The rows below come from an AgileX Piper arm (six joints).
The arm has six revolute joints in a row. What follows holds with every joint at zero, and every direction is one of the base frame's. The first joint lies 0.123 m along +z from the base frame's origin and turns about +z. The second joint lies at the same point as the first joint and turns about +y. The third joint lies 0.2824 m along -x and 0.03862 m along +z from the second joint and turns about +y. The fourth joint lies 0.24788 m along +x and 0.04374 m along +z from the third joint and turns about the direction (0.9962, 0, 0.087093). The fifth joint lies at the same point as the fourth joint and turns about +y. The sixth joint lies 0.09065 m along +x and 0.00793 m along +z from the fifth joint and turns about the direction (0.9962, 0, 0.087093). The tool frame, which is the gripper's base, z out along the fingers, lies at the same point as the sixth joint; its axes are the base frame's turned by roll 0, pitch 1.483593 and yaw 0 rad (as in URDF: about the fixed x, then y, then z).
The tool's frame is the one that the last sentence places.
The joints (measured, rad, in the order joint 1, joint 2, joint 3, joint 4, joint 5, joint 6), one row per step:
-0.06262 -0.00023 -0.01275 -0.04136 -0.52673 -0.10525
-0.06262 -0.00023 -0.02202 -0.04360 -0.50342 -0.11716
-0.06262 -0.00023 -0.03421 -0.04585 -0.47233 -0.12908
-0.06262 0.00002 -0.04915 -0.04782 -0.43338 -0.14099
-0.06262 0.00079 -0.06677 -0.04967 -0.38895 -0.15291
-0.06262 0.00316 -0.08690 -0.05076 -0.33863 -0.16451
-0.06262 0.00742 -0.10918 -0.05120 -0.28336 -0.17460
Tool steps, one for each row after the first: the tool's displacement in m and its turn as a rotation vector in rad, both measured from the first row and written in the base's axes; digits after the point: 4 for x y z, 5 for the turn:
0.0003 0.0000 0.0012 -0.01093 0.01448 -0.00813
0.0007 0.0000 0.0028 -0.02165 0.03381 -0.01650
0.0011 -0.0001 0.0047 -0.03186 0.05848 -0.02501
0.0014 -0.0003 0.0069 -0.04187 0.08646 -0.03355
0.0019 -0.0005 0.0093 -0.05072 0.11939 -0.04172
0.0025 -0.0007 0.0119 -0.05755 0.15694 -0.04876

